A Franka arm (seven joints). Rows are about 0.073 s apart.
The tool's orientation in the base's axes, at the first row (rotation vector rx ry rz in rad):
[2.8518 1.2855 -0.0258]
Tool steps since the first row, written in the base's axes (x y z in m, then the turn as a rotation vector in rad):
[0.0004 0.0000 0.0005 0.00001 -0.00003 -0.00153]
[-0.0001 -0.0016 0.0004 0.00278 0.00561 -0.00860]
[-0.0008 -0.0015 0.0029 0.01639 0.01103 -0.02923]
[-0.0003 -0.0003 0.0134 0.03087 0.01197 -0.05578]
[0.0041 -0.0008 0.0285 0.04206 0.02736 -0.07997]
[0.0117 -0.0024 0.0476 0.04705 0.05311 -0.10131]
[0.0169 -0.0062 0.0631 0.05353 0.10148 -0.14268]
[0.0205 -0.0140 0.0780 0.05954 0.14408 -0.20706]
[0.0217 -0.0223 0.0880 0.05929 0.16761 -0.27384]
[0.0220 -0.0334 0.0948 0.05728 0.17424 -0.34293]
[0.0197 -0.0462 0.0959 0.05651 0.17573 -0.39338]
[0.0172 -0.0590 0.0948 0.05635 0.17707 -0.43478]
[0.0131 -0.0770 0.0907 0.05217 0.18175 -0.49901]
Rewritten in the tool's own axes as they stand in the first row. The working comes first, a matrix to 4 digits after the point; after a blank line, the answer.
The tool's axes in the first row as the columns of a matrix, in the base's axes (used below as rounded here):
[0.6621 0.7493 -0.0096]
[0.7491 -0.6622 -0.0189]
[-0.0205 0.0054 -0.9998]

[0.0003 0.0003 -0.0005 0.00002 0.00002 0.00153]
[-0.0013 0.0010 -0.0004 0.00622 -0.00168 0.00847]
[-0.0017 0.0004 -0.0029 0.01971 0.00482 0.02886]
[-0.0007 0.0000 -0.0134 0.03055 0.01490 0.05525]
[0.0015 0.0038 -0.0285 0.04998 0.01297 0.07903]
[0.0050 0.0106 -0.0477 0.07301 -0.00046 0.09983]
[0.0053 0.0171 -0.0631 0.11439 -0.02786 0.14022]
[0.0015 0.0251 -0.0779 0.15160 -0.05191 0.20372]
[-0.0041 0.0315 -0.0878 0.17043 -0.06804 0.27005]
[-0.0124 0.0391 -0.0944 0.17548 -0.07431 0.33902]
[-0.0235 0.0459 -0.0952 0.17712 -0.07615 0.38944]
[-0.0348 0.0525 -0.0938 0.17887 -0.07738 0.43081]
[-0.0509 0.0613 -0.0894 0.18092 -0.08396 0.49497]

